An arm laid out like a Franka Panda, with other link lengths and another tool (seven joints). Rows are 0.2 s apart.
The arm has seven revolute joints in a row. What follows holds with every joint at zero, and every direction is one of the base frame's.
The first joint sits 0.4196 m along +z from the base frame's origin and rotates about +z.
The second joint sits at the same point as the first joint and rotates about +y.
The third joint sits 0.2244 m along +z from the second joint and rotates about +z.
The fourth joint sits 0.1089 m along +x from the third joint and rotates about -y.
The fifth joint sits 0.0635 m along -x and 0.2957 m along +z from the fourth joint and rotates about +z.
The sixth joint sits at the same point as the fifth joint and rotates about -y.
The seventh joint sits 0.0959 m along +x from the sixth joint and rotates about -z.
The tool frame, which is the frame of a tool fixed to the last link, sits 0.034 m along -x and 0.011 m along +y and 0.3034 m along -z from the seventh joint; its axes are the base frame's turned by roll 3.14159, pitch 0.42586 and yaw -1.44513 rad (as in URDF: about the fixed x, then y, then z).
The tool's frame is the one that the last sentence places.
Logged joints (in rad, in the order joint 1, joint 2, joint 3, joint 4, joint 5, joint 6, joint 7), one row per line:
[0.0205, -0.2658, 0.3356, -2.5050, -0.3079, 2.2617, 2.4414]
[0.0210, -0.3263, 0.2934, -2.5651, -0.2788, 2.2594, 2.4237]
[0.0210, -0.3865, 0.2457, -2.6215, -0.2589, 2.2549, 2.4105]
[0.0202, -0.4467, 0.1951, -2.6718, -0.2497, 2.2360, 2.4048]
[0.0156, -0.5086, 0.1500, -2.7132, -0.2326, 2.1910, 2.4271]
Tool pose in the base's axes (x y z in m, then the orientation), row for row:
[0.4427, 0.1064, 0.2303, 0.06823, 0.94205, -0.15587, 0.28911]
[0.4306, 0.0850, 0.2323, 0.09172, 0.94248, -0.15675, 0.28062]
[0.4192, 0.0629, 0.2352, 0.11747, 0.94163, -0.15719, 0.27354]
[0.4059, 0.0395, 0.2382, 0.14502, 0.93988, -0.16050, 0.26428]
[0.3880, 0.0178, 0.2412, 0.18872, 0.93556, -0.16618, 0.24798]
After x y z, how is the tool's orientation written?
As a quaternion, x y z w.
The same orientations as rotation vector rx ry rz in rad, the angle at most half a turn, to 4 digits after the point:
[0.1821, 2.5143, -0.4160]
[0.2458, 2.5262, -0.4202]
[0.3160, 2.5330, -0.4228]
[0.3920, 2.5403, -0.4338]
[0.5144, 2.5499, -0.4529]

